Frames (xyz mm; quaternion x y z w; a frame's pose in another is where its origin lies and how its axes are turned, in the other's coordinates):
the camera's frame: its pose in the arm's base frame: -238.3 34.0 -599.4 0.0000 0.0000 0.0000 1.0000
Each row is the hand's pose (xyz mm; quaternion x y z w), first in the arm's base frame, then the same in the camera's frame.
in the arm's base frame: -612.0 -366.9 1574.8 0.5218 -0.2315 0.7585 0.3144
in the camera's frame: -373.7 -400.9 2174.2 0.5218 -0.2315 0.7585 0.3144
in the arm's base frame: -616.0 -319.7 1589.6 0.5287 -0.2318 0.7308 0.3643
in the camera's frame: -377.7 -353.7 2189.0 0.5287 -0.2318 0.7308 0.3643
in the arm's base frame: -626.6 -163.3 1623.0 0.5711 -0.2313 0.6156 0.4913
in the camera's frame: -388.3 -197.3 2222.4 0.5711 -0.2313 0.6156 0.4913
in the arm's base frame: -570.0 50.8 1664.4 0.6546 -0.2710 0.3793 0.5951
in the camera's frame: -331.7 16.8 2263.8 0.6546 -0.2710 0.3793 0.5951
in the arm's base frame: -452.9 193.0 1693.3 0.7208 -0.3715 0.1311 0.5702
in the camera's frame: -214.6 159.0 2292.7 0.7208 -0.3715 0.1311 0.5702
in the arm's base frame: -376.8 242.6 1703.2 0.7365 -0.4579 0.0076 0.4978
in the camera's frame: -138.5 208.6 2302.6 0.7365 -0.4579 0.0076 0.4978
